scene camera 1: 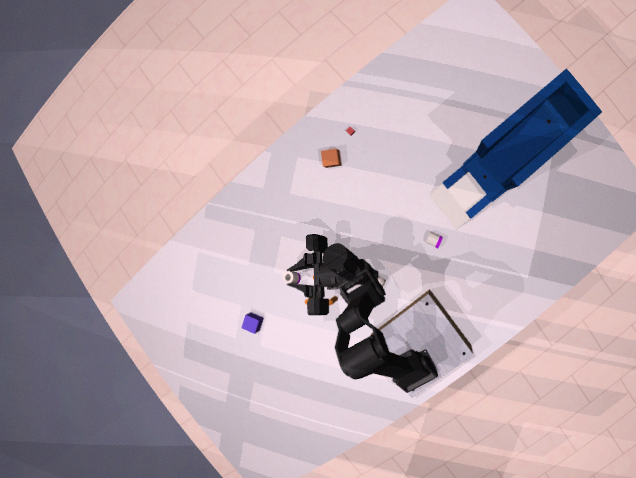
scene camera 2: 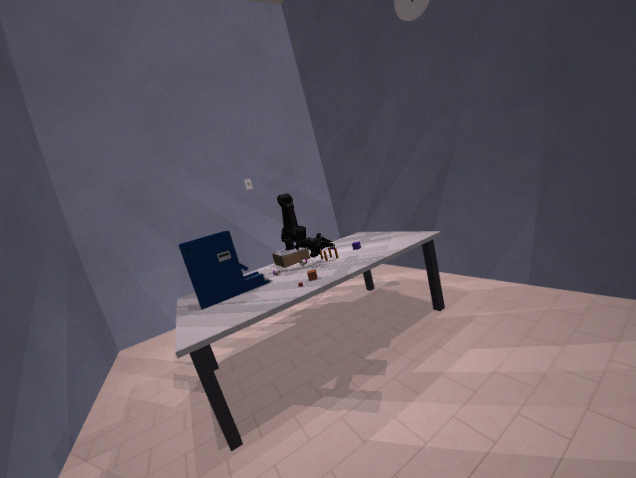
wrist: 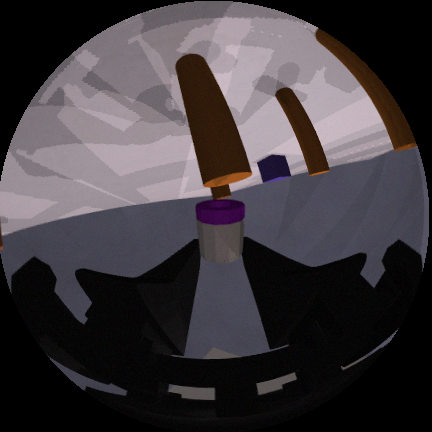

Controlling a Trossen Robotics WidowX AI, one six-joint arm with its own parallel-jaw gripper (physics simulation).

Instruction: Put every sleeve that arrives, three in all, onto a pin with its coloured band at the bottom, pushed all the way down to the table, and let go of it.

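My gripper (scene camera 1: 293,278) (wrist: 220,243) is shut on a grey sleeve (scene camera 1: 288,277) (wrist: 220,242) with a purple band. The sleeve is upright, band end toward the table, held above it. Several bare brown pins with orange tops stand on the table; a near pin (wrist: 212,120), a thinner-looking pin (wrist: 302,132) and one at the right edge (wrist: 367,85) show in the wrist view. The held sleeve is beside them, on none. A second sleeve (scene camera 1: 434,239) (scene camera 2: 276,272) lies on its side. A third sleeve (scene camera 1: 381,280) (scene camera 2: 303,262) is partly hidden by the arm in the first scene view.
A blue chute (scene camera 1: 524,146) (scene camera 2: 210,269) with a white pad (scene camera 1: 446,205) is on the table. A wooden-rimmed tray (scene camera 1: 451,322) (scene camera 2: 290,258) is near the arm's base. An orange block (scene camera 1: 330,157) (scene camera 2: 312,274), small red cube (scene camera 1: 350,131) (scene camera 2: 300,284) and purple cube (scene camera 1: 251,322) (scene camera 2: 356,245) lie around.
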